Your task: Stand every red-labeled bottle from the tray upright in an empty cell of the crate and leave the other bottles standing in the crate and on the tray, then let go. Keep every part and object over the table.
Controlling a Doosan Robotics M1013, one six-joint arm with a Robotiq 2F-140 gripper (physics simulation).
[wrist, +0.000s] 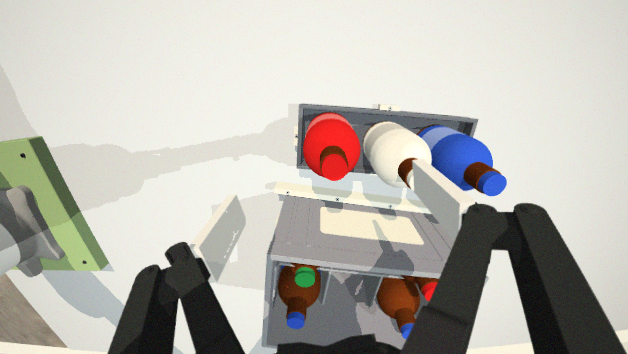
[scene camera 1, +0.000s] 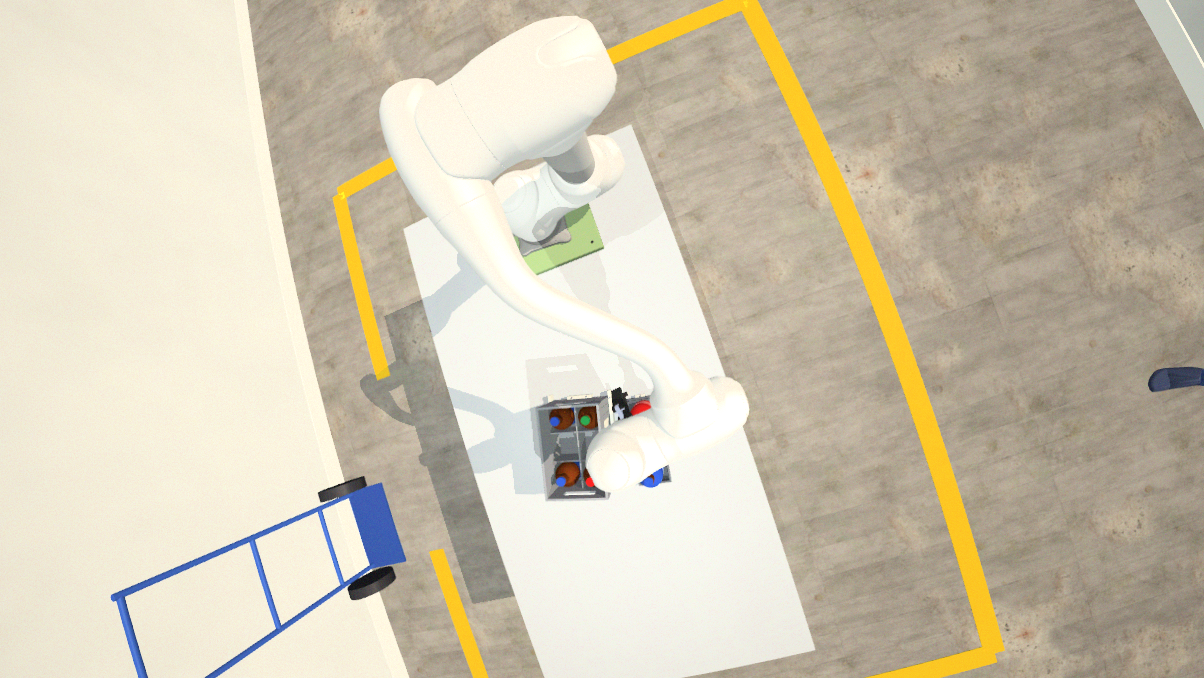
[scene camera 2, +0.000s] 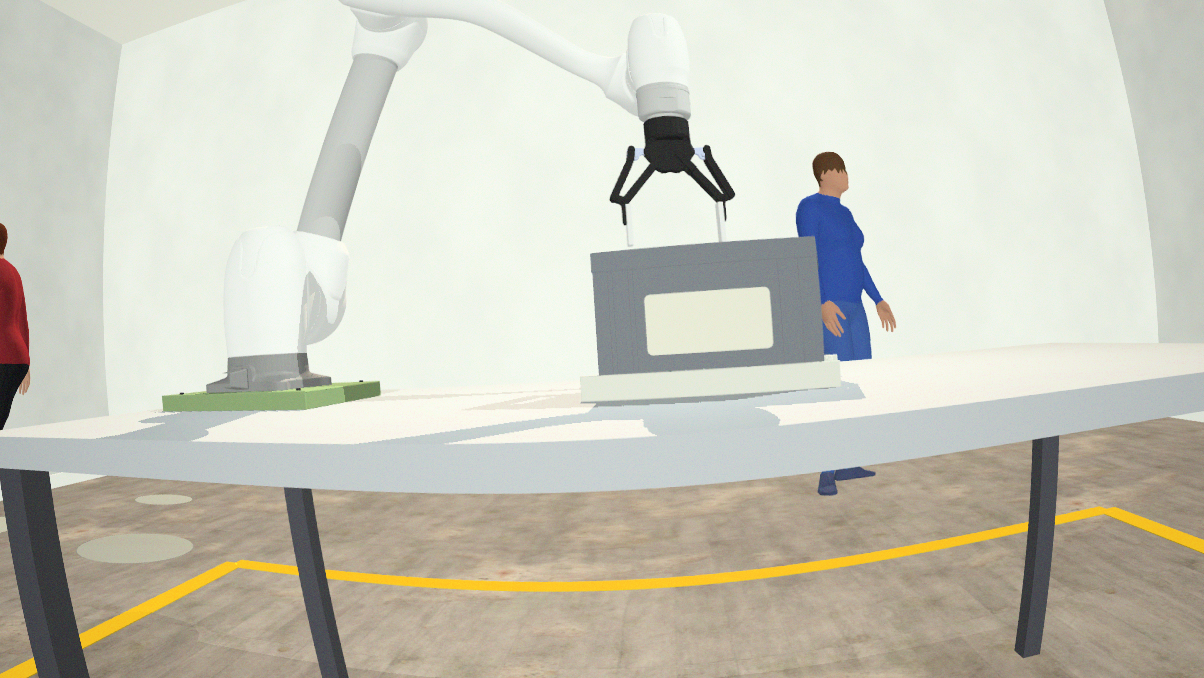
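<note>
My gripper is open and empty, pointing down, its fingertips near the height of the crate's top in scene camera 2. In the wrist view the right finger overlaps the white bottle. The red-labeled bottle stands at one end of the tray; the blue-labeled bottle stands at the other. The grey crate holds bottles with green, red and blue caps in its end cells. Its middle-left cell in scene camera 1 looks empty; the arm partly hides the other.
The tray and crate stand side by side on the white table. The arm's green base plate is at one end. A person in blue stands behind the table. A blue cart is beyond the table.
</note>
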